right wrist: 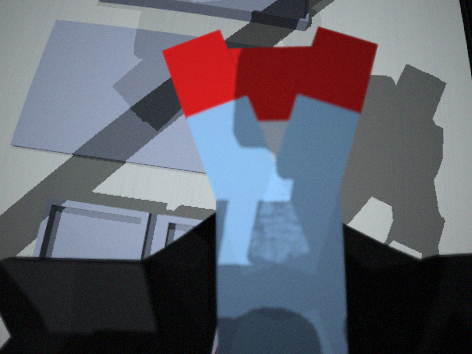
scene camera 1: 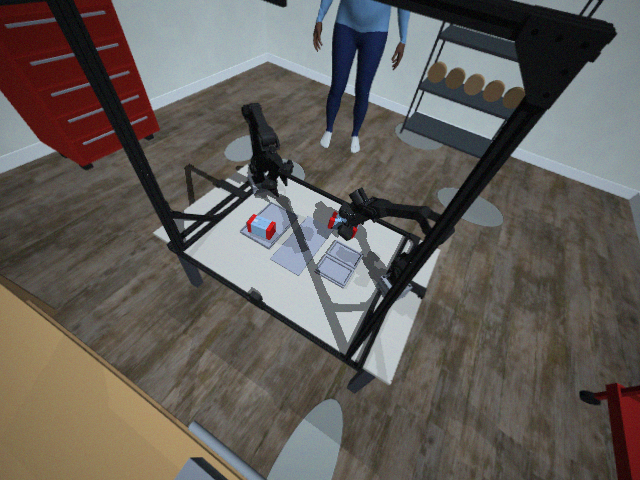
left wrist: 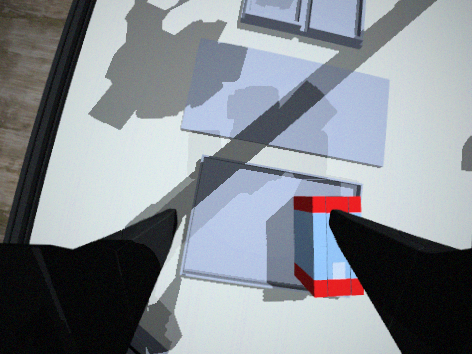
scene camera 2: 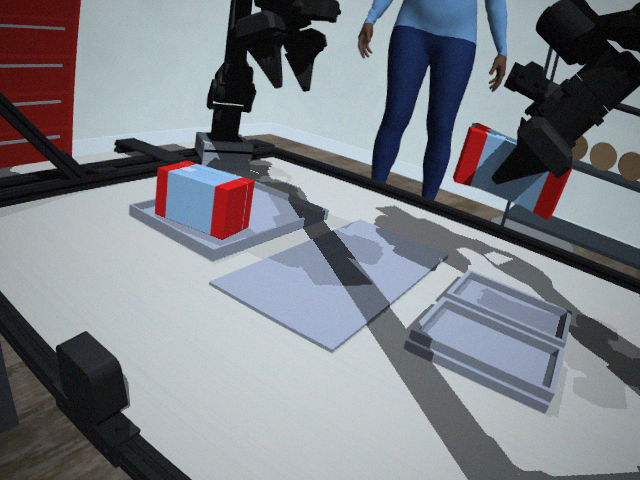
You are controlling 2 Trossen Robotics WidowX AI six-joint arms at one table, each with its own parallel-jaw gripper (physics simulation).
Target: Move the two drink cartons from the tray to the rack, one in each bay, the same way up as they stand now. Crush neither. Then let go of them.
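Seen in the pictures: left gripper, fingertip midpoint: [scene camera 1: 282, 191] [left wrist: 253, 216] [scene camera 2: 293, 89]; right gripper, fingertip midpoint: [right wrist: 265, 218] [scene camera 1: 339, 225] [scene camera 2: 495, 177]; left arm's base, link origin: [scene camera 1: 258, 179] [scene camera 2: 223, 138].
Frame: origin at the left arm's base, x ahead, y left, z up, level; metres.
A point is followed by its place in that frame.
Observation:
One carton [scene camera 1: 261, 227] {x 0.351, y -0.111, z 0.018 m} [scene camera 2: 190, 201] {x 0.345, y -0.123, z -0.013 m} [left wrist: 321, 235] {x 0.317, y -0.077, z 0.018 m}, light blue with red ends, stands on the tray [scene camera 2: 170, 232] {x 0.366, y -0.151, z -0.048 m} [left wrist: 225, 240] {x 0.226, y -0.003, z -0.050 m}, with straight sides. My left gripper [scene camera 1: 281, 188] {x 0.276, y 0.024, z 0.140 m} [scene camera 2: 293, 87] {x 0.276, y 0.024, z 0.140 m} [left wrist: 253, 216] {x 0.276, y 0.024, z 0.140 m} is open, empty and high above the tray. My right gripper [scene camera 1: 345, 227] {x 0.535, y 0.198, z 0.100 m} [scene camera 2: 509, 173] {x 0.535, y 0.198, z 0.100 m} [right wrist: 265, 218] {x 0.535, y 0.198, z 0.100 m} is shut on the other carton [scene camera 1: 339, 221] {x 0.546, y 0.182, z 0.148 m} [scene camera 2: 488, 155] {x 0.538, y 0.171, z 0.127 m} [right wrist: 210, 135] {x 0.537, y 0.170, z 0.151 m}, held in the air behind the rack in scene camera 2. In the right wrist view its walls bend inward towards its middle. The rack [scene camera 2: 491, 379] {x 0.710, y 0.088, z -0.046 m} [left wrist: 325, 37] {x 0.595, y 0.096, z -0.048 m} [right wrist: 152, 230] {x 0.588, y 0.137, z -0.046 m} has two bays, both empty. The far finger is hidden in scene camera 2.
A thin flat grey-blue plate [scene camera 1: 289, 258] [scene camera 2: 289, 289] [left wrist: 350, 110] [right wrist: 75, 90] lies between tray and rack. A black frame rail [scene camera 2: 361, 186] {x 0.119, y 0.271, z -0.050 m} runs along the table's back edge. A black block [scene camera 2: 93, 374] {x 0.685, y -0.247, z -0.003 m} sits on the front rail. A person [scene camera 1: 358, 56] [scene camera 2: 434, 77] stands behind the table.

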